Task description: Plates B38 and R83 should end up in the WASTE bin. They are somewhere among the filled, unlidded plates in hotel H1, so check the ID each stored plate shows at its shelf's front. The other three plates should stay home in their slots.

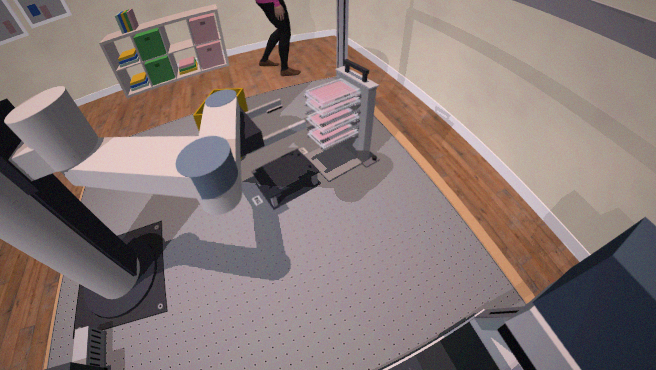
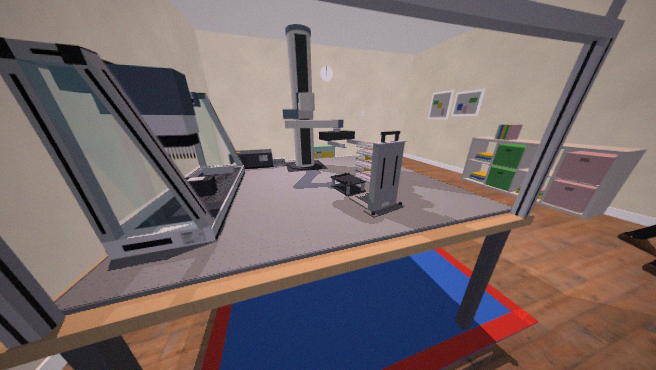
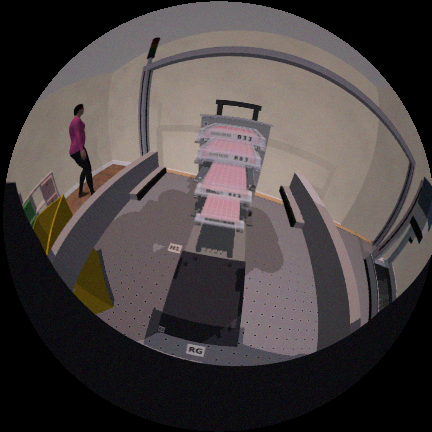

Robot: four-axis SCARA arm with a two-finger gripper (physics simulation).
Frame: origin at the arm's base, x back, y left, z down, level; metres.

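Seen in the pictures: gripper, between the fingertips: [image 1: 291, 112] [image 2: 354, 144] [image 3: 222, 167]; arm's base, origin of its link: [image 1: 122, 277] [image 2: 305, 166].
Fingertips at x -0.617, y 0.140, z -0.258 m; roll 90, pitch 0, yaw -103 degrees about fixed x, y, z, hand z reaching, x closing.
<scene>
Pixels of each thing's middle, then the offset from my fingertips to it. "spot": a spot on its surface instead.
- Hotel H1, middle of its body: [image 3: 222, 174] [image 1: 339, 115] [image 2: 379, 169] dy +0.046, dx -0.155, dz +0.085 m
- top plate, middle of its body: [image 3: 233, 131] [image 1: 332, 91] [image 2: 374, 145] dy +0.029, dx -0.125, dz -0.014 m
- second plate, middle of its body: [image 3: 230, 147] [image 1: 332, 100] dy +0.029, dx -0.125, dz +0.014 m
- third plate, middle of its body: [image 3: 226, 176] [image 1: 333, 116] [image 2: 372, 164] dy +0.029, dx -0.125, dz +0.070 m
- lowest visible plate, middle of its body: [image 3: 223, 200] [image 1: 333, 132] [image 2: 371, 177] dy +0.029, dx -0.125, dz +0.127 m
- RG label, a spot on its surface: [image 3: 195, 350] spot: dy -0.036, dx +0.149, dz +0.245 m
- large instrument with a dark blue housing, a spot on its surface: [image 1: 607, 280] spot: dy -0.619, dx -0.081, dz -0.224 m
Hotel H1 [image 1: 368, 120] [image 2: 386, 175] [image 3: 212, 119] is a grey upright rack holding several pink-filled plates, one above another. The top plate [image 1: 334, 91] [image 3: 227, 131] shows an ID that looks like B33. The ID on the second plate [image 3: 227, 149] looks like R83, its first letter blurred. The third plate [image 3: 226, 176] has a blurred ID. The lowest visible plate [image 3: 221, 209] shows no readable ID. My gripper [image 1: 292, 114] [image 2: 351, 144] [image 3: 222, 167] is open and empty, its fingers spread before the hotel. The yellow WASTE bin [image 1: 199, 120] [image 3: 95, 287] is partly hidden by the arm.
A black raised stand [image 1: 286, 174] [image 2: 348, 181] [image 3: 205, 295], by the RG label [image 3: 195, 350], is in front of the hotel. A large instrument with a dark blue housing [image 1: 607, 280] [image 2: 150, 92] is at another table edge. A person [image 1: 281, 37] [image 3: 77, 137] stands beyond the table.
</scene>
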